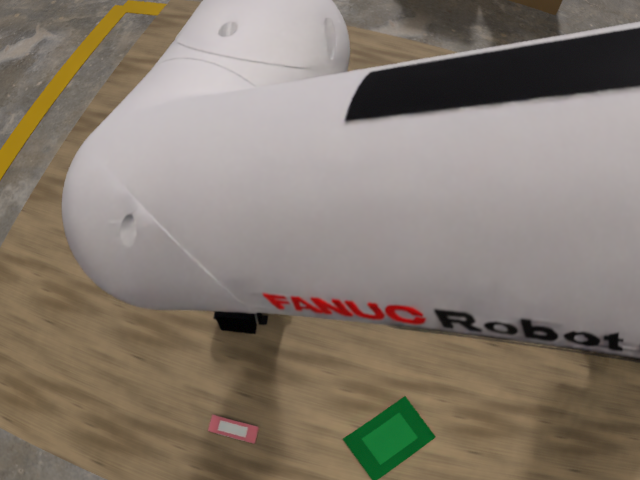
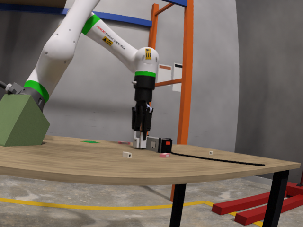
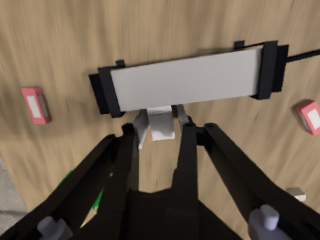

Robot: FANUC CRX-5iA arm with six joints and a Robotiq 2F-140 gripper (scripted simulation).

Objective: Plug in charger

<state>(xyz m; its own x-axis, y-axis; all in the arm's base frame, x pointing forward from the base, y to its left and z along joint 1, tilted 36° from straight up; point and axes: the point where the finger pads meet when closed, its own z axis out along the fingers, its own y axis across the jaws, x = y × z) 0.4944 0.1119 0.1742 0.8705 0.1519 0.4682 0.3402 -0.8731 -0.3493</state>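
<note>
Right now my hand is 10 mm short of the white charger and 10 mm above it. Also, from my hand: red switch: 90 mm ahead, 110 mm to the right.
</note>
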